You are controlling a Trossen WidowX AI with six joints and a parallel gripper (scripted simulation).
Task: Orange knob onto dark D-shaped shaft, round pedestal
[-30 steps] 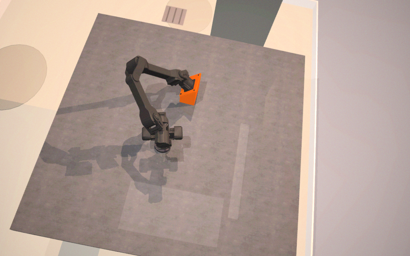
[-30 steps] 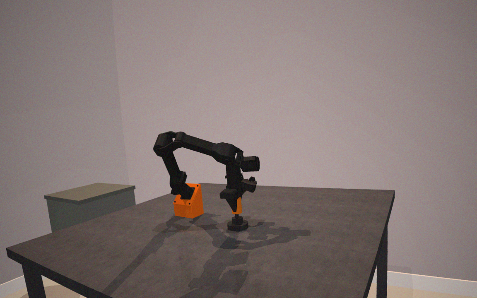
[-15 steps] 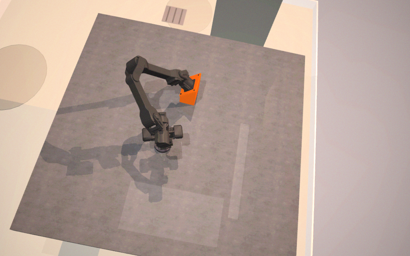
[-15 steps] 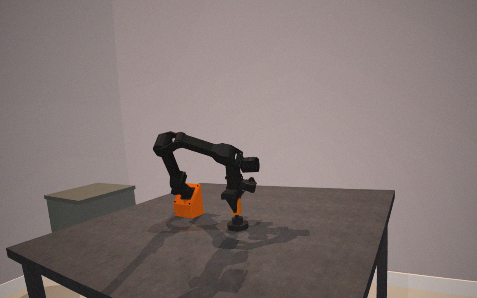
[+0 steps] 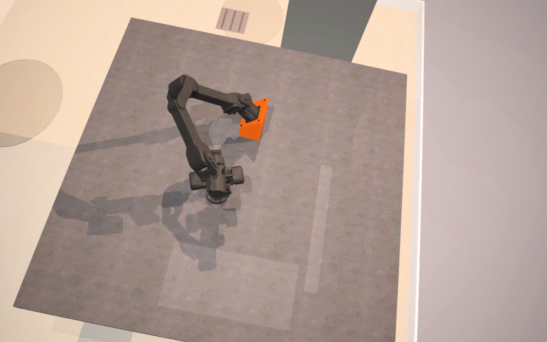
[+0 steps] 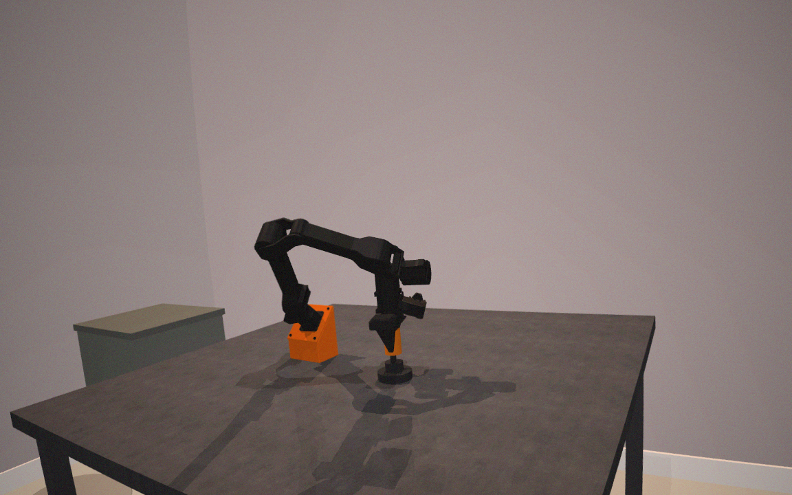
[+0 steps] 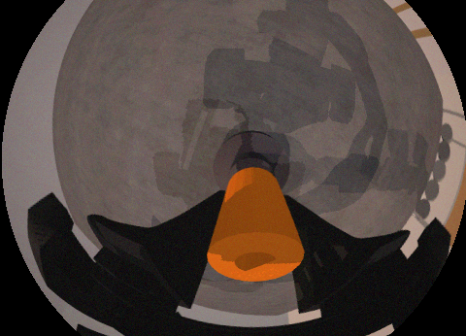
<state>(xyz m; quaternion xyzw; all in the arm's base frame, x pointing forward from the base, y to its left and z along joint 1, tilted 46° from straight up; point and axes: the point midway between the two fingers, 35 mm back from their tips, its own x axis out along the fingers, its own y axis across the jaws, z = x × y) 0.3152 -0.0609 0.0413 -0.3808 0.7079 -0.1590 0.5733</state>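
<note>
Right now the orange knob is 2 cm above my gripper tip. Also, from my gripper tip: dark round pedestal: 4 cm below.
</note>
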